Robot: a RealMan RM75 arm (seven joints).
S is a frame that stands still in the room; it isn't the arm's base.
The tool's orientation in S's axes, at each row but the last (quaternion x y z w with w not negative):
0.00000 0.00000 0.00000 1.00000
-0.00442 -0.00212 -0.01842 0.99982
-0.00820 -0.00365 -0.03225 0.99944
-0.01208 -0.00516 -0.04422 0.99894
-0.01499 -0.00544 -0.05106 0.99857
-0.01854 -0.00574 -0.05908 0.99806
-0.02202 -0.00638 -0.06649 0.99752
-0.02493 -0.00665 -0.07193 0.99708
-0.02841 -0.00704 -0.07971 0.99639
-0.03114 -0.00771 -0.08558 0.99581
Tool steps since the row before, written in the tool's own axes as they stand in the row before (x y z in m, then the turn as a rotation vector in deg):
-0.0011 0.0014 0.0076 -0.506 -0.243 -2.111
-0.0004 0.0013 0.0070 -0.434 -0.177 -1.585
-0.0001 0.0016 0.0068 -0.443 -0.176 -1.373
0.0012 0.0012 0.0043 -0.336 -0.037 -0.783
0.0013 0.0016 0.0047 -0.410 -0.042 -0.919
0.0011 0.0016 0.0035 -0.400 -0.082 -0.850
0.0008 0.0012 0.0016 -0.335 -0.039 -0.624
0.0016 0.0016 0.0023 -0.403 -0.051 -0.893
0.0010 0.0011 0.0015 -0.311 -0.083 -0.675
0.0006 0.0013 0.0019 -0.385 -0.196 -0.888
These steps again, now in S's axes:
-0.0011 0.0014 0.0076 -0.506 -0.243 -2.111
-0.0004 0.0014 0.0070 -0.434 -0.175 -1.585
0.0000 0.0017 0.0068 -0.444 -0.170 -1.373
0.0013 0.0012 0.0043 -0.331 -0.026 -0.786
0.0014 0.0016 0.0047 -0.404 -0.028 -0.922
0.0012 0.0016 0.0035 -0.399 -0.066 -0.852
0.0009 0.0012 0.0016 -0.331 -0.022 -0.627
0.0018 0.0015 0.0022 -0.397 -0.038 -0.896
0.0011 0.0010 0.0015 -0.314 -0.072 -0.675
0.0008 0.0013 0.0018 -0.404 -0.184 -0.882

